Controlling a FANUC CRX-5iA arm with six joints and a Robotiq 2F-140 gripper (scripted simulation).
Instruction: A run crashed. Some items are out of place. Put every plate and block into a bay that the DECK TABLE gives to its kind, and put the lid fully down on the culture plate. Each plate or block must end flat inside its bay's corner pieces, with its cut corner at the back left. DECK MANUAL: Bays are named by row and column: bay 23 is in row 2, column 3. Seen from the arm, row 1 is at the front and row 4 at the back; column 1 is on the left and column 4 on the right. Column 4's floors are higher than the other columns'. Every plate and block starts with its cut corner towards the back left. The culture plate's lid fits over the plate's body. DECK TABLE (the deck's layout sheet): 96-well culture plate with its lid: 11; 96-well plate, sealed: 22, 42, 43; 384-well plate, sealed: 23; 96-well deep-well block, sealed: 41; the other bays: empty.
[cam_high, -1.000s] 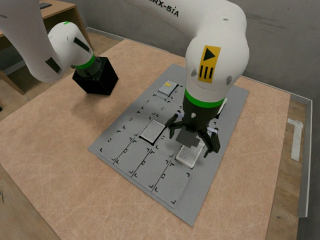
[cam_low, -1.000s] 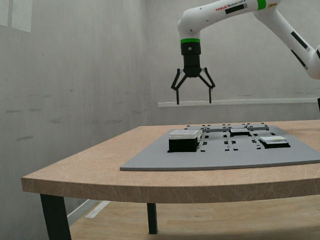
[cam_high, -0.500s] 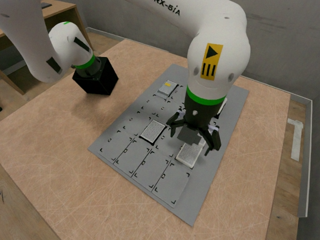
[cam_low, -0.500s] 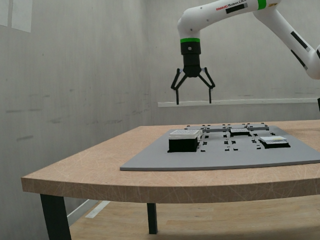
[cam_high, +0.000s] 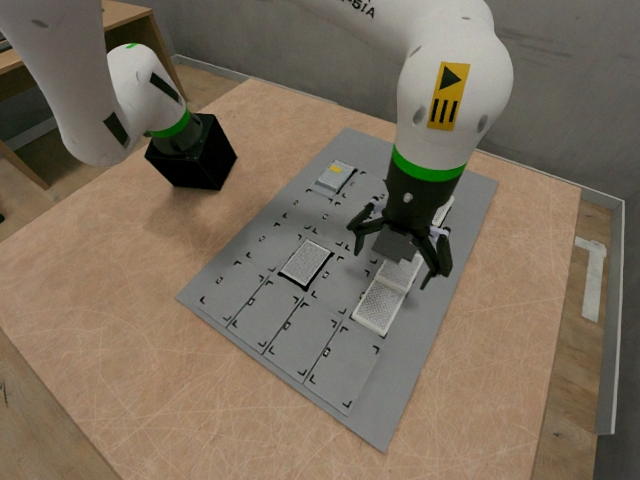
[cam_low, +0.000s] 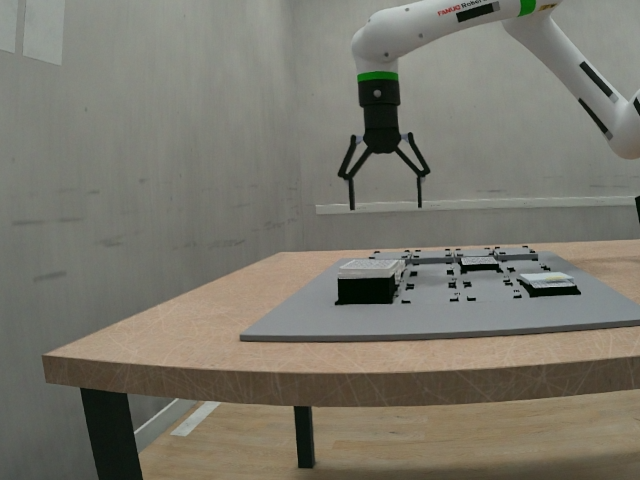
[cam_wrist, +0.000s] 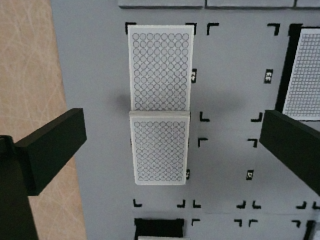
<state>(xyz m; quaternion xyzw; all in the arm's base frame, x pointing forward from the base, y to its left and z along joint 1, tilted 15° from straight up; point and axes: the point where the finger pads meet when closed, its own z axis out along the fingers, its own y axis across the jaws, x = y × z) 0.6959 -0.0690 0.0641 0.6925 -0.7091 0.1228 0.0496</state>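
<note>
My gripper is now 300 mm past the clear lid, 280 mm to the right of it and 130 mm above it. From my hand the other things lie so: black deep-well block 20 mm ahead, 300 mm to the left, 120 mm below; then black sealed plate 200 mm behind, 20 mm to the right, 140 mm below.
</note>
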